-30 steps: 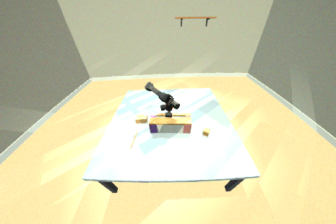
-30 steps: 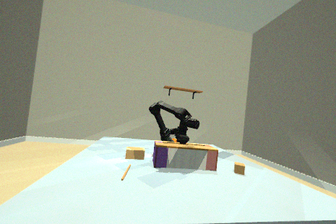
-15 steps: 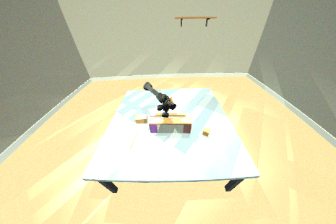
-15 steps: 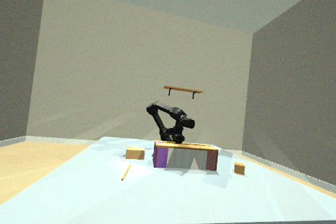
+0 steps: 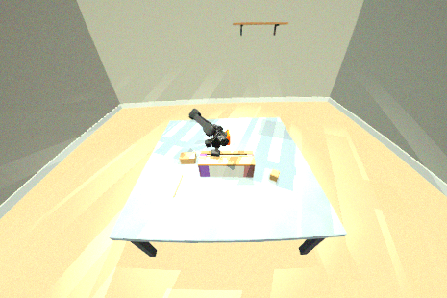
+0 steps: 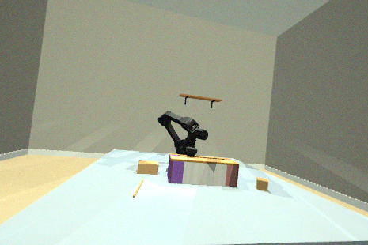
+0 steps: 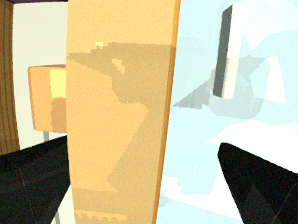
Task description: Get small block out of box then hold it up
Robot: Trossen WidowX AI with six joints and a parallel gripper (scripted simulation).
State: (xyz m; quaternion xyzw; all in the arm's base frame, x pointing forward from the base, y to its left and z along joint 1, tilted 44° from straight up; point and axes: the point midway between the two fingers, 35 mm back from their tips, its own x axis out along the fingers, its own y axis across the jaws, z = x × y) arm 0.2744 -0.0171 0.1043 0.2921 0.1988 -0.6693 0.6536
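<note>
The tan block lies 40 mm ahead of my gripper tip and 30 mm to the right of it. Round my gripper tip: box (40 mm ahead, 70 mm to the left, 20 mm below); thin yellow stick (190 mm ahead, 280 mm to the right, 80 mm below).
</note>
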